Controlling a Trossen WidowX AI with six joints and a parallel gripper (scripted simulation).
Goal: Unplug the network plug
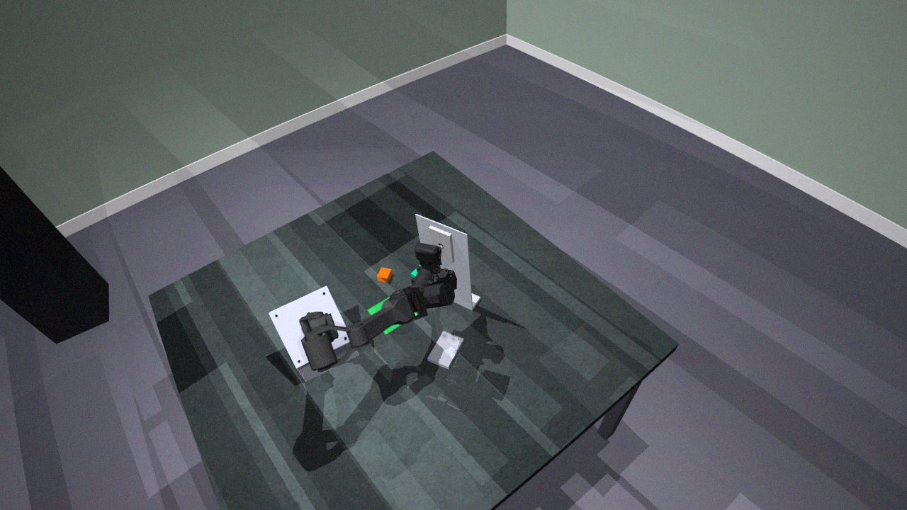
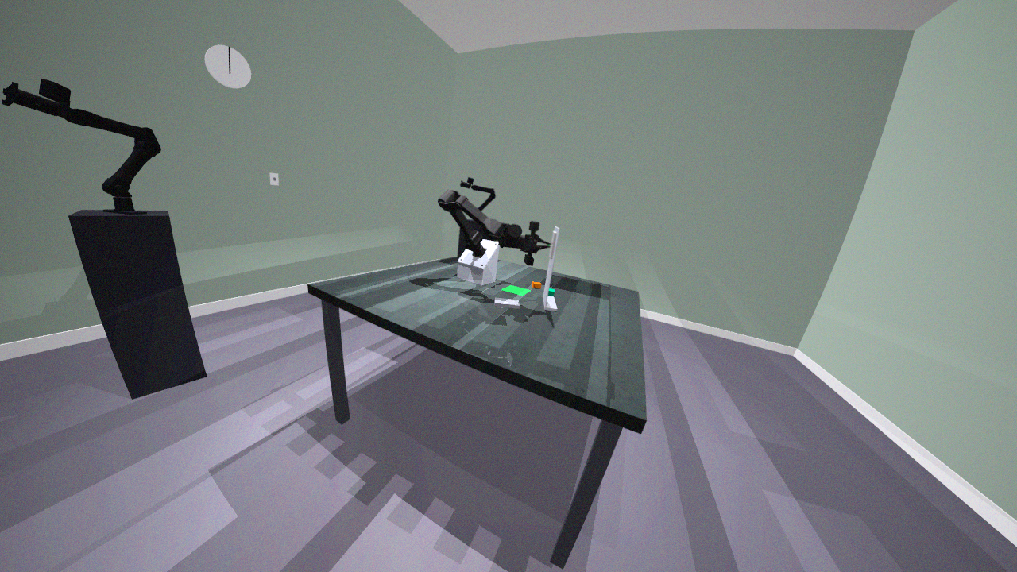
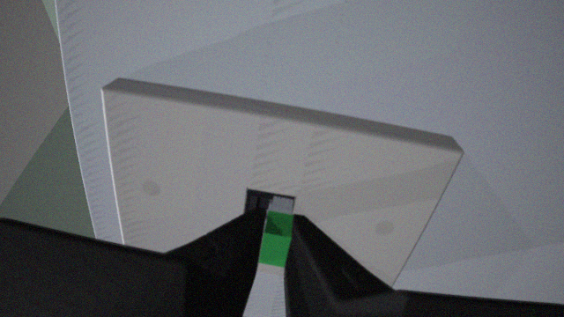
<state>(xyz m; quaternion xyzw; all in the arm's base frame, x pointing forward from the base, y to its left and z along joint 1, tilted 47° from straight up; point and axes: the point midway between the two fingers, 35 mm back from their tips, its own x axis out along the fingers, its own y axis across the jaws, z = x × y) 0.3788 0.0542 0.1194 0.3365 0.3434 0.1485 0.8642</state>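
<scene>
My gripper tip is now 270 mm above the green marked square, 170 mm past it and 60 mm to the right of it. Round my gripper tip: teal block: 250 mm below, 150 mm to the left, 20 mm behind; network plug: right at my gripper tip; upright socket panel: 110 mm below, 20 mm ahead, 10 mm to the left.
</scene>
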